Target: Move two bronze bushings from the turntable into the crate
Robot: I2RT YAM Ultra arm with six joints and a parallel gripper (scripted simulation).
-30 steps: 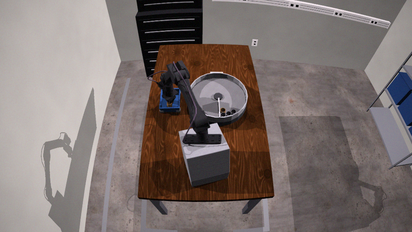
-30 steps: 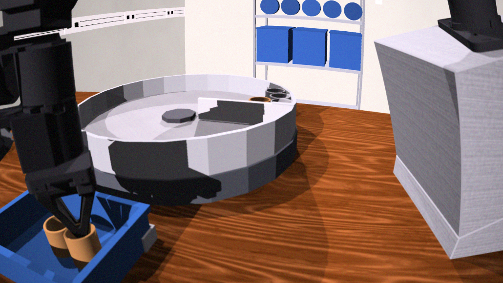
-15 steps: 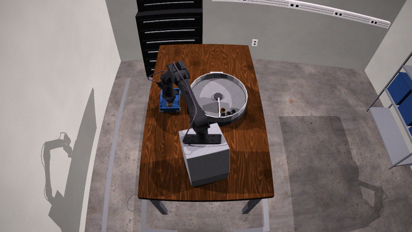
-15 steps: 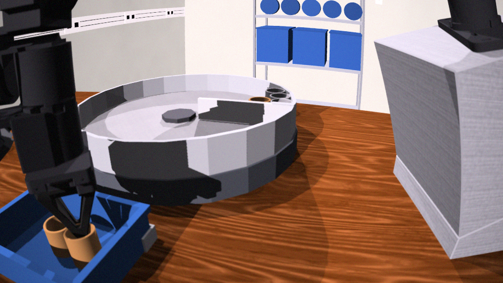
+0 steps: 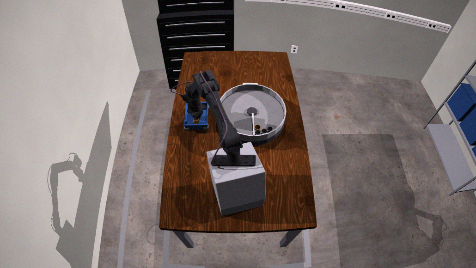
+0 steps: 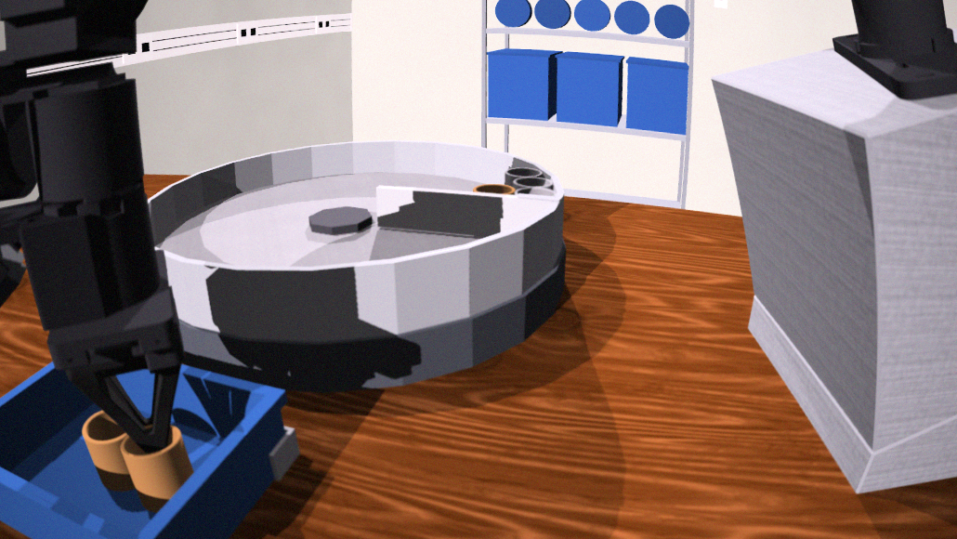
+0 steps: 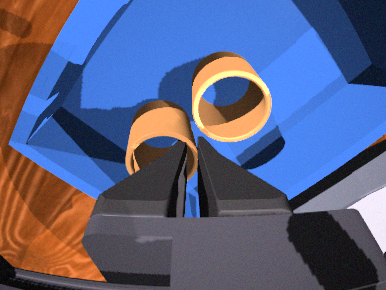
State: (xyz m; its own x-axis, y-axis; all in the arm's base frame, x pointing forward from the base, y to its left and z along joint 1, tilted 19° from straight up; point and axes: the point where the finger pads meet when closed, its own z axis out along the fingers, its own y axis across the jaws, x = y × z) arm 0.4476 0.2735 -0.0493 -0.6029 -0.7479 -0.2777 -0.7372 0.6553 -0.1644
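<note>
Now: hand 30 mm short of the blue crate, 20 mm above it and 10 mm to the right of it. Round my hand: grey turntable (330 mm to the right, 70 mm ahead, 10 mm above).
</note>
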